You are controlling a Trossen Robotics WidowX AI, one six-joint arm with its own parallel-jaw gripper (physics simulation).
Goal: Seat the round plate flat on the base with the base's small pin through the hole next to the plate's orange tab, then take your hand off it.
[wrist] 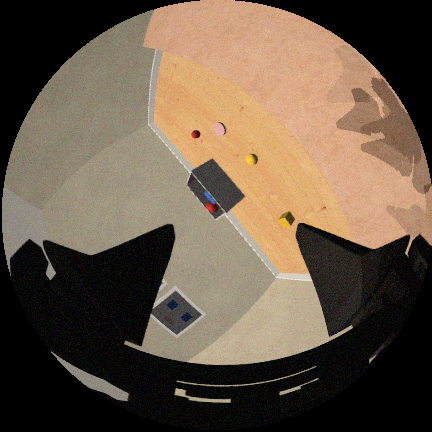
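Observation:
My gripper is open, its two black fingers standing wide apart in the lower half of the wrist view, with no object between the tips. A round plate with an orange tab and a base with a small pin cannot be made out in the wrist view. A small pink disc lies on the wood surface far beyond the fingers; no tab or hole can be made out on it.
A dark grey box stands at the wood's pale edge, with a blue piece and a red round thing at its side. A red ball, a yellow ball and a yellow block lie on the wood. A framed panel shows lower left.

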